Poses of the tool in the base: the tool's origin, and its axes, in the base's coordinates. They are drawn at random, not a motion.
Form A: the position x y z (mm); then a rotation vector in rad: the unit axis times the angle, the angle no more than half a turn.
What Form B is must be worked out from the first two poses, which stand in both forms.
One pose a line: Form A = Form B
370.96 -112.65 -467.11 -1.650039 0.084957 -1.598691 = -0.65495 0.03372 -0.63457 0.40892 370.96 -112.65 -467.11
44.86 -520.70 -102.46 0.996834 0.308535 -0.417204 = 0.47260 0.14628 -0.19780 0.84624 44.86 -520.70 -102.46
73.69 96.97 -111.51 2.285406 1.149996 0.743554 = 0.83348 0.41940 0.27117 0.23639 73.69 96.97 -111.51
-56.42 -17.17 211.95 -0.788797 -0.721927 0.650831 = -0.36915 -0.33785 0.30458 0.81044 -56.42 -17.17 211.95
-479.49 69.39 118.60 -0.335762 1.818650 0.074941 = -0.14492 0.78497 0.03235 0.60147 -479.49 69.39 118.60
